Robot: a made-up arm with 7 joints.
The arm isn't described. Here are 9 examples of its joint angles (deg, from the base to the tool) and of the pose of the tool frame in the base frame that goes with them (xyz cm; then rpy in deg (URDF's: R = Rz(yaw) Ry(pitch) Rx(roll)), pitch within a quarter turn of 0, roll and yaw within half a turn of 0).
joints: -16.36 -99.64 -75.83 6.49 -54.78 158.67 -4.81
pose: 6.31 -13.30 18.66 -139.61 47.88 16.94
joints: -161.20 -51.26 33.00 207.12 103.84 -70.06 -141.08
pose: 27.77 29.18 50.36 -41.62 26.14 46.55
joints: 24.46 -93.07 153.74 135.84 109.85 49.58 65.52
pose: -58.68 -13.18 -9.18 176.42 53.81 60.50
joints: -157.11 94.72 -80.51 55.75 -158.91 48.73 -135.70
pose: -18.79 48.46 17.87 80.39 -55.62 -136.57
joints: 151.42 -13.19 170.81 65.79 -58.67 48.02 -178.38
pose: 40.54 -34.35 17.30 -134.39 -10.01 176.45
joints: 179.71 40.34 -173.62 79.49 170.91 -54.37 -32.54
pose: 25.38 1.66 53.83 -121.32 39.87 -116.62
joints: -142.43 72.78 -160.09 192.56 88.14 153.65 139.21
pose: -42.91 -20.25 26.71 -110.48 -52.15 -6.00
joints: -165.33 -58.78 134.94 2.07 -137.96 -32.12 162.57
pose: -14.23 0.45 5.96 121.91 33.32 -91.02
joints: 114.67 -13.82 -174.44 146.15 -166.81 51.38 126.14
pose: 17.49 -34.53 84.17 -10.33 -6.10 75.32
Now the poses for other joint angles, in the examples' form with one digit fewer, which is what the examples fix.
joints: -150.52 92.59 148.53 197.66 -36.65 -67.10 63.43
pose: -45.6 -3.4 8.5 -128.2 47.2 7.6
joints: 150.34 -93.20 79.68 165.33 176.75 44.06 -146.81
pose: 56.1 -41.8 23.0 101.0 -23.0 84.8
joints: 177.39 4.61 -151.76 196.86 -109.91 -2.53 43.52
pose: -20.4 3.2 85.8 -16.8 12.0 137.3
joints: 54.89 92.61 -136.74 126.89 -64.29 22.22 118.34
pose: 57.1 29.9 48.7 33.6 -8.5 122.2
